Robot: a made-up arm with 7 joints. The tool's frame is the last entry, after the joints. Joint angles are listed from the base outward. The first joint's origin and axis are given. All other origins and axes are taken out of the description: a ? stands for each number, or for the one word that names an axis. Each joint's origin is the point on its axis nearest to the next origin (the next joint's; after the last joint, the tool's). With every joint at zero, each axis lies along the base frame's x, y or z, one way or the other. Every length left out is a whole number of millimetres.
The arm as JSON. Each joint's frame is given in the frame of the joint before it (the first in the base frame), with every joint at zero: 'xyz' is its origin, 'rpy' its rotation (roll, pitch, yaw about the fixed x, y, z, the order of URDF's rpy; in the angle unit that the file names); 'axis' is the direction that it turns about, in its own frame. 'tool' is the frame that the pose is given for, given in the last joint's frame.
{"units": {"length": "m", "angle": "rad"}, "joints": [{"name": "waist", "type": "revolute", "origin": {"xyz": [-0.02, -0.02, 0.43], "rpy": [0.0, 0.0, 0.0]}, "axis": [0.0, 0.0, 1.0]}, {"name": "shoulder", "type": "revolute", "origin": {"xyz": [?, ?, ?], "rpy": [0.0, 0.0, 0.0]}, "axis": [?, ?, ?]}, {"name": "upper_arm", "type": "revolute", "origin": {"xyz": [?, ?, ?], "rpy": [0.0, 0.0, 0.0]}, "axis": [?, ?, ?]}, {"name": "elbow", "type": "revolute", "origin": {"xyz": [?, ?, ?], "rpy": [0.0, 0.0, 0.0]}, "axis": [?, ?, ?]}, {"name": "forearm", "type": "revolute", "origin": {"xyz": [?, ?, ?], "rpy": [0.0, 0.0, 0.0]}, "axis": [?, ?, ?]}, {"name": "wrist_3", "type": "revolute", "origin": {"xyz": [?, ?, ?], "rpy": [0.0, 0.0, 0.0]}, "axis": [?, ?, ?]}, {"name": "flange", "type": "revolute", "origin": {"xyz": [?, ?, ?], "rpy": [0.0, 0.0, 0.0]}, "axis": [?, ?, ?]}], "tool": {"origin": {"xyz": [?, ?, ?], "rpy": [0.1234, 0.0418, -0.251]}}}
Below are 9 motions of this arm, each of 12 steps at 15 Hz.
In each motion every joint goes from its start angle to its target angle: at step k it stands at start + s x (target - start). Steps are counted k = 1, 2, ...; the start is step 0. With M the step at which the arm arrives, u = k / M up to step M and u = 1 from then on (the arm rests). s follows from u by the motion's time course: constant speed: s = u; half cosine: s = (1 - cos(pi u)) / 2; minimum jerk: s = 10 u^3 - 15 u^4 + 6 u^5.
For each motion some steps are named. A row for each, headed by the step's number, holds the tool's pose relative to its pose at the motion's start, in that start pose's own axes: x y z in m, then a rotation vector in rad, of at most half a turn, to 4 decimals.
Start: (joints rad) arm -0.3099 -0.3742 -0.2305 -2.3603 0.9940 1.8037 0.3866
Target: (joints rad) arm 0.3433 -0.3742 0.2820 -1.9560 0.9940 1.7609 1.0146
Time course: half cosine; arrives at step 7
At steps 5, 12:
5: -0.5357 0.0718 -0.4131 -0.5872 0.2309 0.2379
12: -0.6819 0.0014 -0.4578 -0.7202 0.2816 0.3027

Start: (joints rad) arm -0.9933 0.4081 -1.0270 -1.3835 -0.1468 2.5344 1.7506
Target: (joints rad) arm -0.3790 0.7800 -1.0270 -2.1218 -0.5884 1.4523 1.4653
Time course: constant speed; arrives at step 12
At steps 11, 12:
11: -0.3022 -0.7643 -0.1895 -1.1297 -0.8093 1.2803
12: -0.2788 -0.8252 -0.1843 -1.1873 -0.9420 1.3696

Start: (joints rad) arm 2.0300 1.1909 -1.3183 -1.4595 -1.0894 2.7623 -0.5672
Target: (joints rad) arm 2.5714 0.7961 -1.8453 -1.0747 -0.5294 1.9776 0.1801
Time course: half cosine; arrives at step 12
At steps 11, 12:
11: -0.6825 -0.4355 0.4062 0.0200 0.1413 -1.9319
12: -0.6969 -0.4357 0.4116 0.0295 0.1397 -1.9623

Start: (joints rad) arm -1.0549 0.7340 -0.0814 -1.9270 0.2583 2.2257 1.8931
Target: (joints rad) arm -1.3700 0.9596 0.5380 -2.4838 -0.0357 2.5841 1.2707
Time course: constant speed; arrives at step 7
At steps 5, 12:
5: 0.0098 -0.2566 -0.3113 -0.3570 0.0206 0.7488
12: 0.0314 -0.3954 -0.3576 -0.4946 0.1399 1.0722

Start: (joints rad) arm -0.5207 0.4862 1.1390 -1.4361 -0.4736 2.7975 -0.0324
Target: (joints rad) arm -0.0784 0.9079 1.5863 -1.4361 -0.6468 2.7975 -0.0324
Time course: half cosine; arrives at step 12
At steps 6, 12:
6: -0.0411 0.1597 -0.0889 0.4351 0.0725 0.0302
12: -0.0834 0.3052 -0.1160 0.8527 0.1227 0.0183

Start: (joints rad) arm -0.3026 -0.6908 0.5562 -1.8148 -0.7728 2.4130 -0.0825
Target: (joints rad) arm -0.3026 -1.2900 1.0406 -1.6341 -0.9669 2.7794 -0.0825
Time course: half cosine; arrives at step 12
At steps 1, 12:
1: 0.0012 0.0051 0.0137 -0.0064 -0.0198 0.0079
12: -0.2413 0.4680 0.6104 -0.3798 -1.0559 0.6188

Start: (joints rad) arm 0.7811 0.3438 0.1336 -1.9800 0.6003 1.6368 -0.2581
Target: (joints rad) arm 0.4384 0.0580 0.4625 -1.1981 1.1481 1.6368 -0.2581
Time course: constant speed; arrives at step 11
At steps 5, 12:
5: -0.2403 0.1829 0.2495 0.2643 -0.3262 0.3651
12: -0.6804 0.3169 0.3921 0.4907 -0.6018 0.8921

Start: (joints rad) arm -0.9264 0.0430 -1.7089 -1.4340 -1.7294 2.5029 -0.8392
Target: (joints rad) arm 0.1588 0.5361 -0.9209 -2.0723 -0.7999 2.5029 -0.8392
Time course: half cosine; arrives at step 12
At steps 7, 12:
7: 0.1314 0.1244 0.9662 -0.2895 -1.0996 0.2644
12: -0.0671 0.5568 1.2722 -0.4656 -1.3986 0.7112

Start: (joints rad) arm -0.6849 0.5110 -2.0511 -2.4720 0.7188 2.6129 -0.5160
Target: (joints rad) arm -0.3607 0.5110 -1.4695 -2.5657 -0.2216 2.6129 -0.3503
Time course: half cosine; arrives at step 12
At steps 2, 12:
2: -0.0103 0.0440 -0.0177 -0.0225 0.0398 0.0915
12: -0.4965 0.4643 -0.1656 -0.3441 0.3001 1.4696

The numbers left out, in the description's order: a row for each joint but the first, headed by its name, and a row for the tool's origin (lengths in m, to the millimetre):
shoulder: xyz -0.01 -0.02 0.0, axis 0.0 1.0 0.0
upper_arm: xyz -0.01 0.0 0.49, axis 0.0 0.0 1.0
elbow: xyz 0.04 0.0 0.0, axis 0.0 -1.0 0.0
forearm: xyz -0.13 0.0 0.61, axis 0.0 0.0 1.0
wrist_3: xyz -0.01 0.01 0.0, axis 0.0 -1.0 0.0
flange: xyz 0.16 0.0 0.06, axis 0.0 0.0 -1.0
tool: xyz 0.01 0.01 0.0

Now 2 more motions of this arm.
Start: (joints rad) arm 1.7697 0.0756 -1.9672 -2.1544 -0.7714 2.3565 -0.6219
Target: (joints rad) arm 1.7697 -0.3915 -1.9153 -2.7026 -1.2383 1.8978 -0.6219
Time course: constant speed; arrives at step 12
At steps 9, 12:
9: -0.0144 0.3068 -0.2706 0.3476 0.3908 0.5334
12: -0.0485 0.4350 -0.2991 0.3914 0.4672 0.7499

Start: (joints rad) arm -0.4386 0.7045 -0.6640 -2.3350 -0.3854 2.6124 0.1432
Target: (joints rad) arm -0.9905 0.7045 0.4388 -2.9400 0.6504 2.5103 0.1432
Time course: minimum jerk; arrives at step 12
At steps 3, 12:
3: -0.0267 0.0260 -0.0434 0.0870 0.1052 -0.0285
12: -0.4195 0.1487 -0.2438 0.4172 1.0101 -0.2563

